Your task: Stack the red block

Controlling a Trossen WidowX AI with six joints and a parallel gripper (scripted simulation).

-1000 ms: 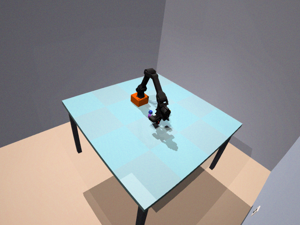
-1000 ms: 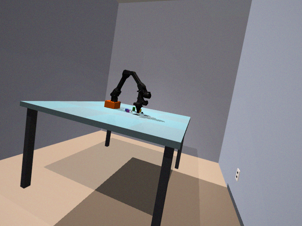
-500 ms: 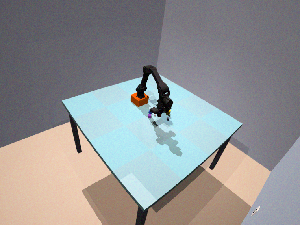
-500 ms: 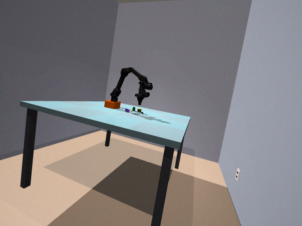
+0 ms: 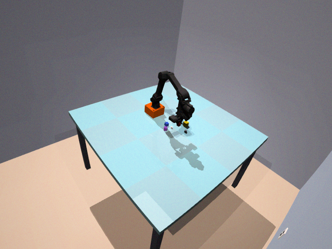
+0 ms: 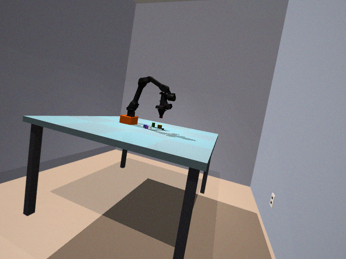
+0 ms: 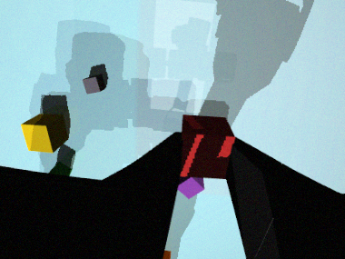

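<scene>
My gripper tip is now 4 cm past the yellow block, 19 cm to the right of it and 11 cm above it. The rest, counted from my gripper tip: purple block: 12 cm behind, 1 cm to the left, 11 cm below; dark piece: 1 cm ahead, 11 cm to the left, 12 cm below; red block: right at my gripper tip.
</scene>
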